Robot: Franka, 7 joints.
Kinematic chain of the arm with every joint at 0, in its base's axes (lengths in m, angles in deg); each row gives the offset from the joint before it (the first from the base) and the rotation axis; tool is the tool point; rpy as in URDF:
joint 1: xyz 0 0 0.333 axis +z
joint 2: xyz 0 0 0 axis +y
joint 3: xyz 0 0 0.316 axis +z
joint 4: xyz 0.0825 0 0 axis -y
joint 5: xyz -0.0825 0 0.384 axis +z
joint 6: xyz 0 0 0 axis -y
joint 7: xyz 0.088 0 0 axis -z
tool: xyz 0 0 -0.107 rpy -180 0 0
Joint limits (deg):
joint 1: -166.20..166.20
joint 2: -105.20..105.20
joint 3: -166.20..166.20
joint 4: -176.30..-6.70
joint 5: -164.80..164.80
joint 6: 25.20..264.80
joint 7: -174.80..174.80
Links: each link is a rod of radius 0.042 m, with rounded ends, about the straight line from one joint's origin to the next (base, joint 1, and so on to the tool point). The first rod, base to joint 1, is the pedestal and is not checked.
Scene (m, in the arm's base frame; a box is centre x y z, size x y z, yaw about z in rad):
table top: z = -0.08
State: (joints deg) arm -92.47 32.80 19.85 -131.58 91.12 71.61 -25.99
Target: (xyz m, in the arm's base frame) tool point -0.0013 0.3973 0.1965
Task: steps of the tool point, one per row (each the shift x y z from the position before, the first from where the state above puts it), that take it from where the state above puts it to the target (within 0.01 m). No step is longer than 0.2 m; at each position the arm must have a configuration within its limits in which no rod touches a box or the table.
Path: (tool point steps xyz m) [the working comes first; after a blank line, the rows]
Joints at the target: 2.51 65.55 57.09 -148.45 92.50 90.75 -25.99
Straight joint move there: clear.

1: 0.1051 0.1264 -0.0273
2: 0.0538 0.1528 -0.0180
3: -0.0023 0.1587 -0.0086
4: -0.0554 0.1446 0.0008
5: -0.0989 0.1135 0.0095
6: -0.1275 0.0704 0.0177
7: -0.1384 0.0217 0.0246

